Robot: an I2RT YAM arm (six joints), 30 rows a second.
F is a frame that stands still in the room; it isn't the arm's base.
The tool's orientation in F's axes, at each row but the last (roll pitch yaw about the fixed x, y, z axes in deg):
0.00, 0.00, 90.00
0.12, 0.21, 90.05
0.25, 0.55, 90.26
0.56, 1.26, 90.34
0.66, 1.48, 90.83
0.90, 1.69, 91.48
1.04, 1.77, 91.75
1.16, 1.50, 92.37
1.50, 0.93, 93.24
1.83, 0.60, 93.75
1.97, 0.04, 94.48
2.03, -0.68, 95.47
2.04, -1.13, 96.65
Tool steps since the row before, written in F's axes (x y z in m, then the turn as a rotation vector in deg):
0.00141, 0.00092, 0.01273, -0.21, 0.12, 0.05
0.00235, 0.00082, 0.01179, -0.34, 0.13, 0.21
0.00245, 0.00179, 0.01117, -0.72, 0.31, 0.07
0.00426, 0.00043, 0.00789, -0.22, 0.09, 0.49
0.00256, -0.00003, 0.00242, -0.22, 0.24, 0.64
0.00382, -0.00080, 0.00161, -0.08, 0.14, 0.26
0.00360, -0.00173, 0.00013, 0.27, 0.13, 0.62
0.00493, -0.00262, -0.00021, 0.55, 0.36, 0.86
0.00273, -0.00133, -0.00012, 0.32, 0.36, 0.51
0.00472, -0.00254, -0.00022, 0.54, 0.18, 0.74
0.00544, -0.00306, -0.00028, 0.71, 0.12, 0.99
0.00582, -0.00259, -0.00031, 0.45, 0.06, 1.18
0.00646, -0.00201, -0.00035, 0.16, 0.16, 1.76
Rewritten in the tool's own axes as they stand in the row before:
0.00092, -0.00141, 0.01273, 0.12, 0.21, 0.05
0.00077, -0.00233, 0.01180, 0.13, 0.34, 0.21
0.00167, -0.00241, 0.01120, 0.31, 0.72, 0.07
0.00023, -0.00419, 0.00794, 0.08, 0.22, 0.49
-0.00013, -0.00253, 0.00245, 0.23, 0.22, 0.64
-0.00095, -0.00377, 0.00164, 0.13, 0.08, 0.26
-0.00184, -0.00354, 0.00014, 0.10, -0.26, 0.63
-0.00282, -0.00482, -0.00019, 0.31, -0.55, 0.88
-0.00148, -0.00265, -0.00007, 0.33, -0.33, 0.52
-0.00284, -0.00455, -0.00010, 0.14, -0.53, 0.76
-0.00348, -0.00519, -0.00010, 0.06, -0.68, 1.01
-0.00314, -0.00555, -0.00008, 0.03, -0.41, 1.20
-0.00275, -0.00619, -0.00008, 0.18, -0.11, 1.76

